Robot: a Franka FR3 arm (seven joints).
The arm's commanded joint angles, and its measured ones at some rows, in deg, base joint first. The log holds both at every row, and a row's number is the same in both.
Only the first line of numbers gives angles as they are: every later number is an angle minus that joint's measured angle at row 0.
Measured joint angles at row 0:
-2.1 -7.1 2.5 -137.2 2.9 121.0 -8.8
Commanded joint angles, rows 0 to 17:
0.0 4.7 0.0 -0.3 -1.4 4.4 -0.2
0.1 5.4 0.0 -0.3 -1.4 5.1 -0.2
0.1 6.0 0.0 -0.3 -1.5 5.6 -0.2
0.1 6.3 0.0 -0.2 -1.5 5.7 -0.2
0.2 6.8 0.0 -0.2 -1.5 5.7 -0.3
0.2 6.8 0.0 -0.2 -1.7 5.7 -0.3
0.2 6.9 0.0 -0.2 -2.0 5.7 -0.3
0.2 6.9 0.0 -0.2 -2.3 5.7 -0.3
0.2 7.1 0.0 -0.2 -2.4 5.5 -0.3
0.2 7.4 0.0 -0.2 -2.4 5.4 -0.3
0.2 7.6 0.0 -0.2 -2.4 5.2 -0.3
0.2 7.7 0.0 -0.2 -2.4 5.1 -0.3
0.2 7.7 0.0 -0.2 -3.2 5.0 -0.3
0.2 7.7 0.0 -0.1 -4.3 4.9 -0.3
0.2 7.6 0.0 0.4 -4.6 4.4 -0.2
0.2 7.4 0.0 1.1 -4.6 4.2 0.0
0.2 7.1 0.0 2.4 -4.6 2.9 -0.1
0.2 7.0 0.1 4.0 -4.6 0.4 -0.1
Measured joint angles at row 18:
0.1 6.8 -0.2 0.4 -3.9 4.2 -0.1
